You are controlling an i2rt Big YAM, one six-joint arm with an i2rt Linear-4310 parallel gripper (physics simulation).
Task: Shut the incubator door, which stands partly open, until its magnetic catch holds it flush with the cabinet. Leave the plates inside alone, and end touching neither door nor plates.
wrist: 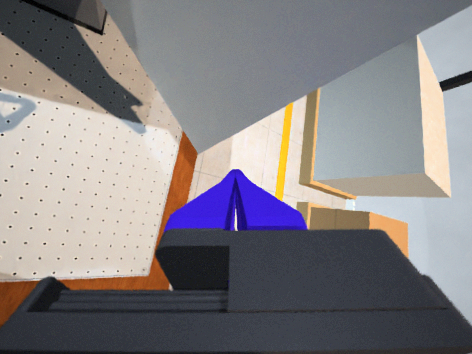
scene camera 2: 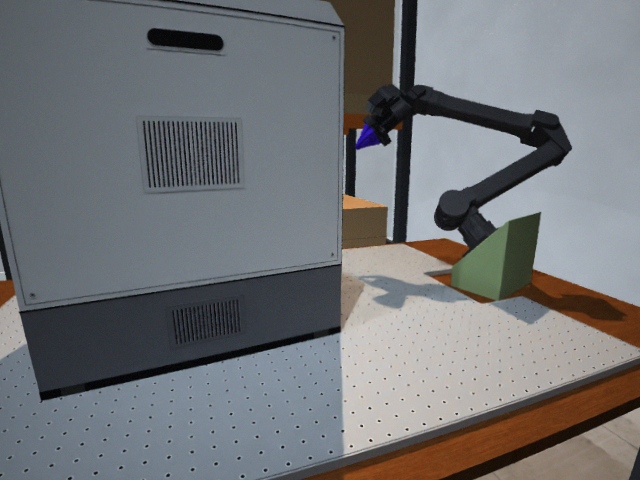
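Seen in the pictures: gripper, fingertip midpoint: [wrist: 235, 176] [scene camera 2: 355, 148]; arm's base, origin of the base link: [scene camera 2: 487, 245].
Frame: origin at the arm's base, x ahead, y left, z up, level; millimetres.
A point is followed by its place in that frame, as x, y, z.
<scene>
The incubator cabinet [scene camera 2: 279, 103] @(594, 52, 305) stands at the left in the scene view, its vented panel facing the camera and hiding the door's side. In the wrist view, a corner of its dark base [wrist: 82, 15] @(470, -235, -61) shows at the top left. The large plain grey panel across the top of the wrist view looks like the door [wrist: 240, 55] @(245, -417, 242); it stands out past the base, and its lower corner hangs over the table edge. My gripper [scene camera 2: 360, 143] @(140, -414, 244) [wrist: 235, 176] @(140, -414, 244) is shut and empty, its blue fingertips together. In the wrist view they appear just below the door's edge, with a visible gap. The plates do not show.
The perforated board [scene camera 2: 439, 351] @(374, 197, -93) [wrist: 75, 200] @(106, -254, -93) lies on the wooden table [scene camera 2: 594, 392] @(243, 385, -106) [wrist: 182, 170] @(187, -460, -106). The green wedge mount [scene camera 2: 519, 258] @(-19, 80, -17) carries my arm. A shelf post [scene camera 2: 405, 155] and cartons [scene camera 2: 364, 219] [wrist: 370, 135] stand beyond the table. A yellow line [wrist: 284, 155] crosses the floor.
</scene>
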